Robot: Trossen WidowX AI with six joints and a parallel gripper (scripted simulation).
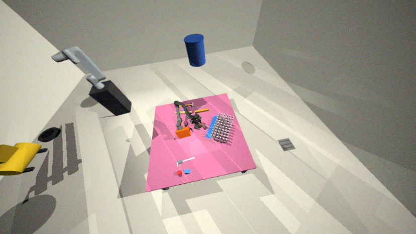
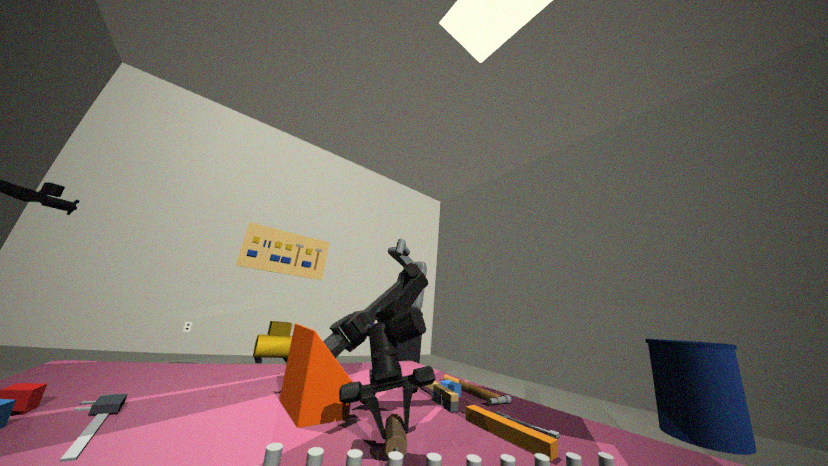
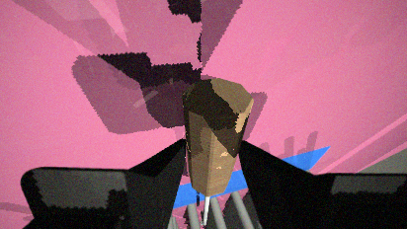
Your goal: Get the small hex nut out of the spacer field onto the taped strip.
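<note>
Now: the blue taped strip 16 cm ahead of my gripper tip, 7 cm to the right of it and 4 cm below it. The rest, counted from my gripper tip: orange bar 8 cm ahead, 27 cm to the left, 2 cm below; then red cube 42 cm behind, 55 cm to the right, 2 cm below.
</note>
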